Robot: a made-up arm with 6 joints.
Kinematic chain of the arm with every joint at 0, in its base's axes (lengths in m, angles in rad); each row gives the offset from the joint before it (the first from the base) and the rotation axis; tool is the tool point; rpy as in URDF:
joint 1: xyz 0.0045 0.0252 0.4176 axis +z
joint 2: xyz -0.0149 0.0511 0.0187 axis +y
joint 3: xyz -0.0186 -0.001 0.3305 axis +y
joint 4: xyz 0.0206 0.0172 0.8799 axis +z
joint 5: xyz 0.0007 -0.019 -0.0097 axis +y
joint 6: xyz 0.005 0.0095 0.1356 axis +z
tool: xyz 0.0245 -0.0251 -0.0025 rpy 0 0 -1.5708
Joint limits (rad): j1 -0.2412..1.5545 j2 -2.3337..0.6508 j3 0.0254..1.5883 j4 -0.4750..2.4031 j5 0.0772..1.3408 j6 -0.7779..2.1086
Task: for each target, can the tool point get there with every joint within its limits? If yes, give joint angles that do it. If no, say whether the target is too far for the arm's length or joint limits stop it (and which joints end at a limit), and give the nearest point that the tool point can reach.
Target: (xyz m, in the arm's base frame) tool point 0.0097 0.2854 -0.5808
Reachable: no: joint limits stop it (at a limit: joint 1, joint 2, joint 3, joint 4, joint 5) | nearest point -0.7581 0.3719 -0.4524 | short by 0.783 m
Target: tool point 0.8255 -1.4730 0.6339
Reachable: no: too far | nearest point 0.0097 -1.2460 0.6052 | short by 0.847 m
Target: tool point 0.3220 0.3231 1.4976
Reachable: yes | joints 0.3715 -0.4406 1.0160 1.0092 0.6212 1.5065
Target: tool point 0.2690 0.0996 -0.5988
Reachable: no: joint limits stop it (at a limit: joint 2, joint 3, joint 5) | nearest point 0.7358 0.2309 0.0412 | short by 0.803 m
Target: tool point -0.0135 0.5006 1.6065
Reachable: yes | joints 1.3546 -0.0915 0.5762 1.0037 0.2420 0.6570
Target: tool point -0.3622 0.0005 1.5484
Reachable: yes | joints 0.6526 -0.8429 0.8019 1.9920 1.1460 -0.3261
